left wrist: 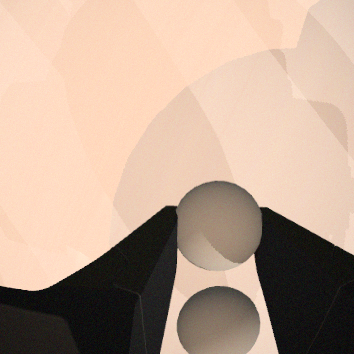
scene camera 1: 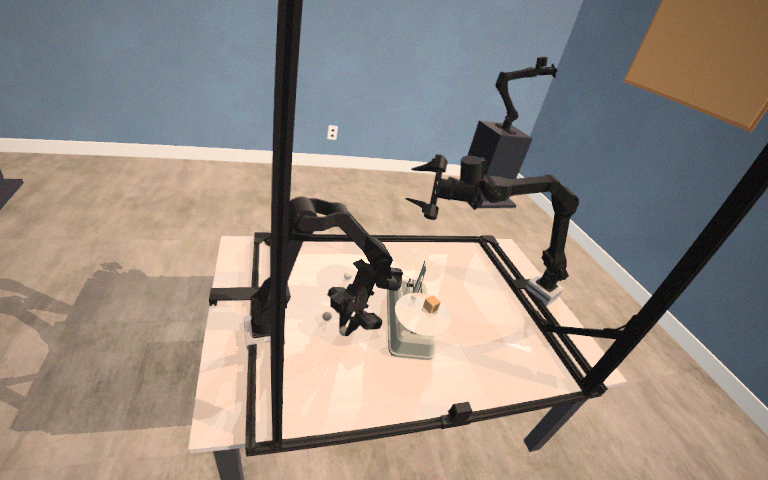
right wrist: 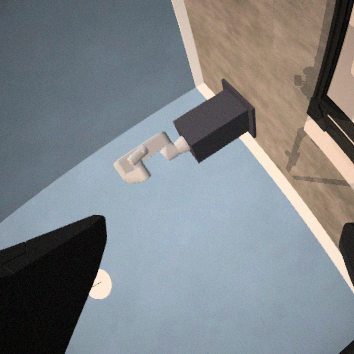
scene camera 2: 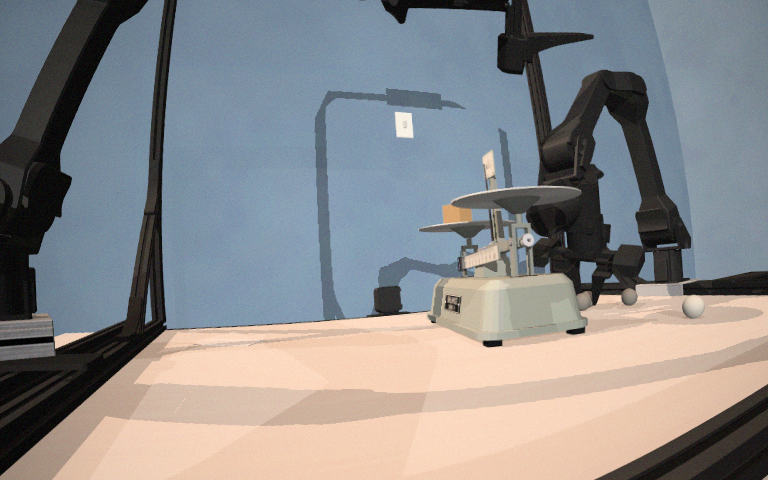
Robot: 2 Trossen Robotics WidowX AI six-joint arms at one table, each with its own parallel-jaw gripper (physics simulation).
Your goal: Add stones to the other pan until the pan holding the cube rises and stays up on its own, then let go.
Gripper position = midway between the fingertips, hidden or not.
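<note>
Grey balance scale (scene camera 2: 497, 303), visible also in scene camera 1 (scene camera 1: 412, 329). Grey balance scale out of frame in the left wrist view. Grey balance scale out of frame in the right wrist view. My left gripper (scene camera 2: 587, 303), visible also in the left wrist view (left wrist: 215, 218) and in scene camera 1 (scene camera 1: 343, 333). My right gripper (scene camera 1: 408, 184), visible also in the right wrist view (right wrist: 230, 233). My right gripper open, holds nothing.
</note>
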